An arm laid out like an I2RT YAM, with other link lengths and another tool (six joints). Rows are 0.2 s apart.
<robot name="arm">
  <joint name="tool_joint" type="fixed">
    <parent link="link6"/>
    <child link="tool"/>
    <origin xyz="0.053 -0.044 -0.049" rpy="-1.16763 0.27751 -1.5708"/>
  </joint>
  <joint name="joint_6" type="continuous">
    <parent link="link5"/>
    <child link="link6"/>
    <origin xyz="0.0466 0 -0.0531"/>
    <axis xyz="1 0 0"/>
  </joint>
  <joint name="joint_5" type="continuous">
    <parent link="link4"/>
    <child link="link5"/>
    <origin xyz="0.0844 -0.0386 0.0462"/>
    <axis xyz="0 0 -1"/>
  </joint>
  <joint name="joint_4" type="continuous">
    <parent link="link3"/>
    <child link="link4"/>
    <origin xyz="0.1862 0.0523 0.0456"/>
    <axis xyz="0 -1 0"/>
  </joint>
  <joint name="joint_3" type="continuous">
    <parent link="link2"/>
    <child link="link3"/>
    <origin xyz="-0.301 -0.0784 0"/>
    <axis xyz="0 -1 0"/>
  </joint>
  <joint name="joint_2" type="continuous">
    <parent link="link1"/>
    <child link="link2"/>
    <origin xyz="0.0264 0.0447 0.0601"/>
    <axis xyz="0 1 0"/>
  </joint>
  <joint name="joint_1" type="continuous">
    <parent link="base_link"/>
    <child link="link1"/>
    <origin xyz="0 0 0.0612"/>
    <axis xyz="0 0 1"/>
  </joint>
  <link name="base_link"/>
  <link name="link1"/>
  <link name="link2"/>
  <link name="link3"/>
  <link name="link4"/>
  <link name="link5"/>
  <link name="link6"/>
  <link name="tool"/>
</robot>
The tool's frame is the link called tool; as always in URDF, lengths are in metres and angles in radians. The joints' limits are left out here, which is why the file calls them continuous.
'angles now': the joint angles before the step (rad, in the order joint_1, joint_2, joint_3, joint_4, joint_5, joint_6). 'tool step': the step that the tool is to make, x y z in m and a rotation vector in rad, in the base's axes. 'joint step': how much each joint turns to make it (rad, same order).
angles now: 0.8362, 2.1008, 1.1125, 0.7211, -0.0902, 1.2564
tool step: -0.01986, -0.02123, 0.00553, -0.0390, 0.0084, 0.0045
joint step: 0.0048, -0.0909, -0.0972, -0.0299, 0.0059, -0.0190
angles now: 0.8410, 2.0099, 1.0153, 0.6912, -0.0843, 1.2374
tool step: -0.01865, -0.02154, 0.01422, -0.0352, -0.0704, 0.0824
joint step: -0.0004, -0.1071, -0.0869, -0.0104, -0.0569, -0.0975
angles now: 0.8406, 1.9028, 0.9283, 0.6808, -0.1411, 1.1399
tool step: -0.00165, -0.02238, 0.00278, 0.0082, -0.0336, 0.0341
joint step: -0.0445, -0.0484, -0.0818, 0.0552, -0.0702, -0.0407
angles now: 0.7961, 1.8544, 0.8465, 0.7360, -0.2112, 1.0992
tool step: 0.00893, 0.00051, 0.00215, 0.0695, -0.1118, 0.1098
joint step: -0.0357, 0.0406, -0.0456, 0.1978, -0.1358, -0.0618
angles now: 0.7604, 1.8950, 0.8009, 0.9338, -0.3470, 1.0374
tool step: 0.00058, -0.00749, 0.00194, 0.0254, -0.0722, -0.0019
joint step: -0.0105, -0.0064, -0.0671, 0.1191, -0.0044, -0.0339
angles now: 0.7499, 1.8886, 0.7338, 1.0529, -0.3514, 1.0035
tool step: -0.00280, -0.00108, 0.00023, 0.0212, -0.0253, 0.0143
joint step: 0.0002, 0.0047, -0.0354, 0.0720, -0.0139, -0.0031
